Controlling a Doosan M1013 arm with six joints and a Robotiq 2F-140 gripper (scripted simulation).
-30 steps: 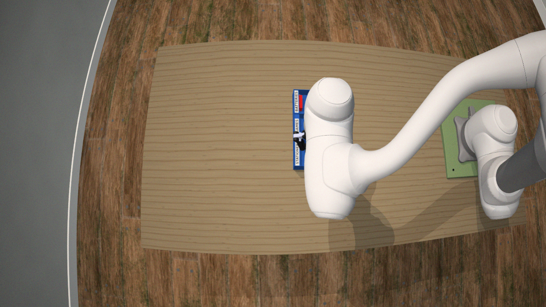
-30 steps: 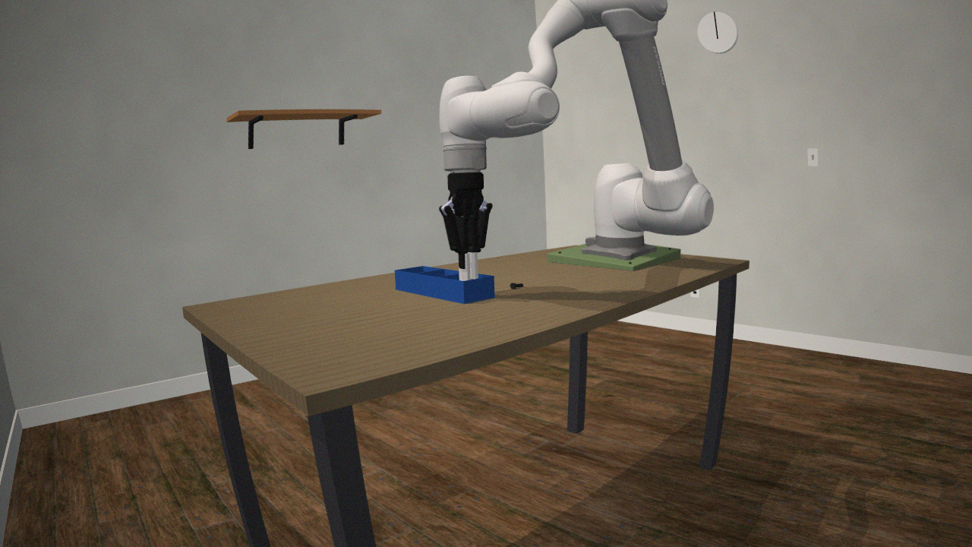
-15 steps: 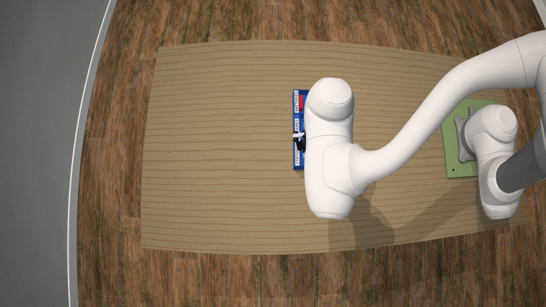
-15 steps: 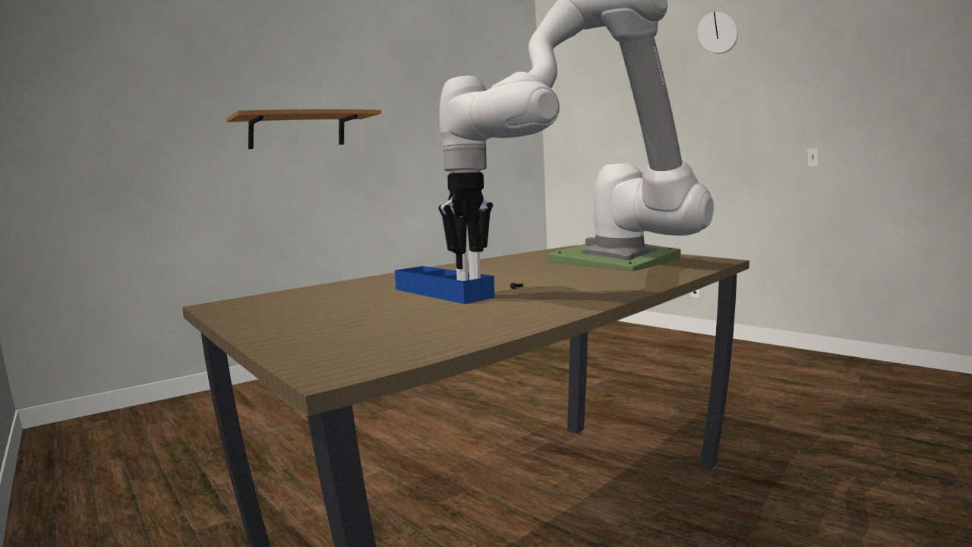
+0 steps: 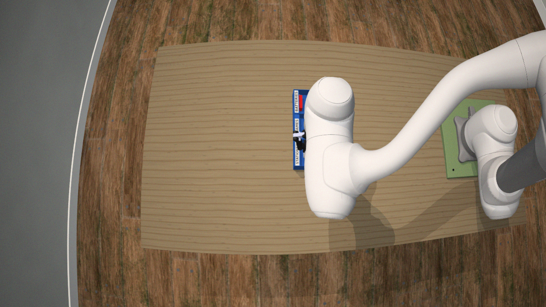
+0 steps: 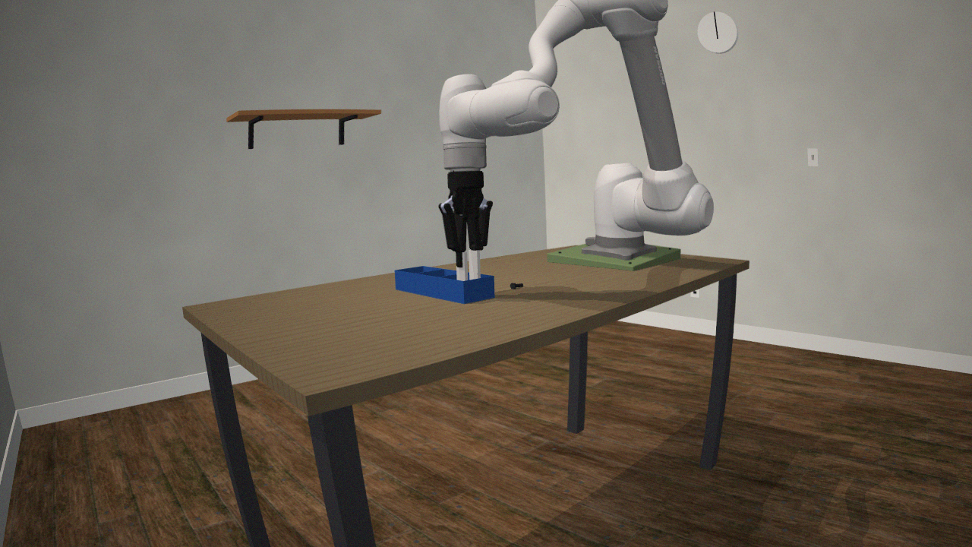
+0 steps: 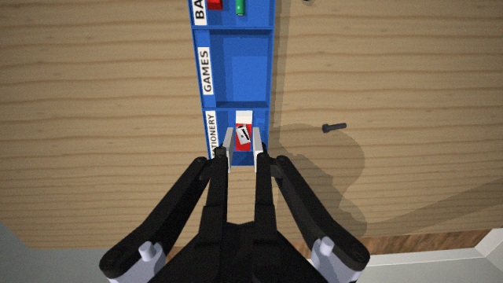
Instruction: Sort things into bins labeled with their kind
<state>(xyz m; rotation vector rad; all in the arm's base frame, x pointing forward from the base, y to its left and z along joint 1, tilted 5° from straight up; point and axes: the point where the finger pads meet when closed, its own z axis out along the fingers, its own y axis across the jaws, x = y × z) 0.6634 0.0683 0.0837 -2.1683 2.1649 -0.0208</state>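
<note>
Right now the white tile is 4 cm below my hand. The rest, counted from my hand: white eraser (5 cm below, 1 cm to the right); then black bolt (14 cm behind, 6 cm below); then green battery (17 cm to the right, 5 cm below).
</note>
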